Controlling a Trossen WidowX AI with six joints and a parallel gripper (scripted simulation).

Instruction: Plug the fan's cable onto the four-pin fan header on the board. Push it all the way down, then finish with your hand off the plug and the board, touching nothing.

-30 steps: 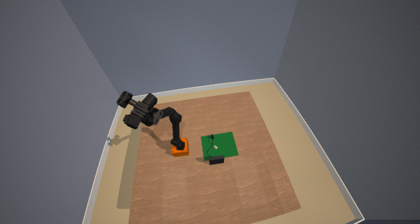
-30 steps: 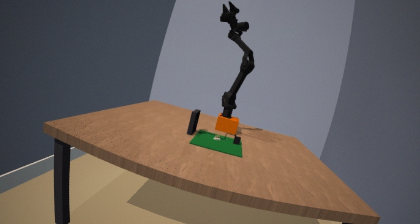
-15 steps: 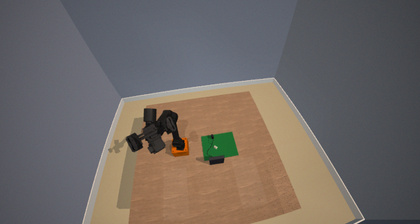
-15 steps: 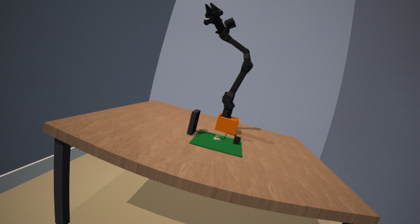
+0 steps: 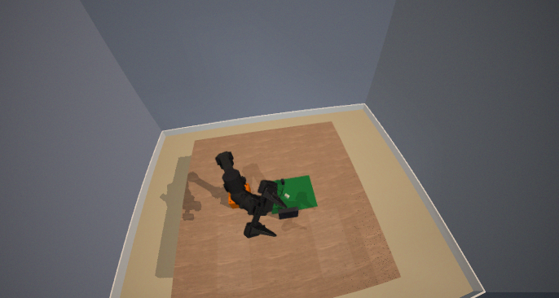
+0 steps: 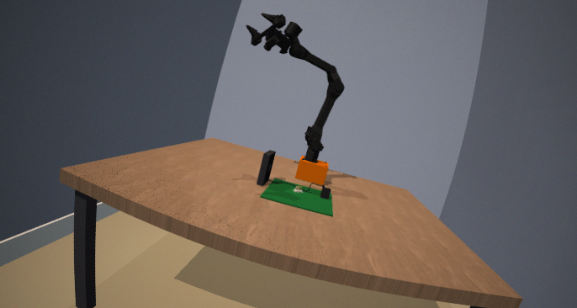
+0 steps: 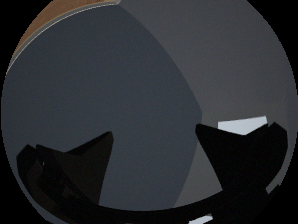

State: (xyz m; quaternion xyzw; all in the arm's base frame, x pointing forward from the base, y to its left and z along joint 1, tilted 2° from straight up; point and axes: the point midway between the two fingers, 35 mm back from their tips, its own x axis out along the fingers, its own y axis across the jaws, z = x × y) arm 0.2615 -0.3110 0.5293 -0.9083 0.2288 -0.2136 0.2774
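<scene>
Right now the black plug is 30 mm behind my gripper tip, 460 mm to the left of it and 610 mm below it. The rest, counted from my gripper tip: green board 30 mm ahead, 380 mm to the left, 640 mm below; header 360 mm to the left, 630 mm below; fan 10 mm ahead, 230 mm to the left, 570 mm below.
</scene>
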